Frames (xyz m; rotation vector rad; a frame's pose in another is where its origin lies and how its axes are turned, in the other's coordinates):
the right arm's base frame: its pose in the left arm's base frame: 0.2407 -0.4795 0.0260 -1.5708 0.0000 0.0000
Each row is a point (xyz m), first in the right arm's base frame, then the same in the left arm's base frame.
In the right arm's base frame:
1: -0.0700 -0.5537 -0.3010
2: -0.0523 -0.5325 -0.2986
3: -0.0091 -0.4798 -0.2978
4: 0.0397 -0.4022 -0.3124
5: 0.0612 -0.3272 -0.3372
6: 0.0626 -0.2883 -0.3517
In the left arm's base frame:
1: 0.1707 -0.7805 0.5797
2: 0.1884 -0.7781 0.5585
3: 0.2316 -0.7773 0.5058
4: 0.2804 -0.7919 0.4282
5: 0.3019 -0.8167 0.3532
6: 0.3033 -0.8312 0.3143

